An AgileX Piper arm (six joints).
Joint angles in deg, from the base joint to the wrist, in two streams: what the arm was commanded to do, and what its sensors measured. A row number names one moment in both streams.
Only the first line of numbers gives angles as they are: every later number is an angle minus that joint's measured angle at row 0.
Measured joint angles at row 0: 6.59 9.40 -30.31 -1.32 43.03 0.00
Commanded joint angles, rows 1 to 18: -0.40 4.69 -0.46 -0.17 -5.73 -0.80; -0.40 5.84 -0.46 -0.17 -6.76 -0.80; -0.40 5.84 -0.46 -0.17 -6.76 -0.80; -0.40 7.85 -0.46 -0.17 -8.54 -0.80; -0.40 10.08 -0.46 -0.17 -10.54 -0.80; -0.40 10.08 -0.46 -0.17 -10.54 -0.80; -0.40 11.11 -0.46 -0.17 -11.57 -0.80; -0.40 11.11 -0.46 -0.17 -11.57 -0.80; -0.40 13.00 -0.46 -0.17 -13.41 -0.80; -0.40 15.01 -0.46 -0.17 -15.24 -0.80; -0.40 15.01 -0.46 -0.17 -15.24 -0.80; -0.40 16.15 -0.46 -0.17 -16.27 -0.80; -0.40 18.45 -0.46 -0.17 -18.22 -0.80; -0.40 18.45 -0.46 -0.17 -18.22 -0.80; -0.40 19.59 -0.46 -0.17 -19.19 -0.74; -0.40 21.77 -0.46 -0.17 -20.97 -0.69; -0.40 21.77 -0.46 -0.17 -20.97 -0.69; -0.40 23.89 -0.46 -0.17 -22.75 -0.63
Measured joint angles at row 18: 0.00 21.25 0.00 0.06 -19.42 0.00
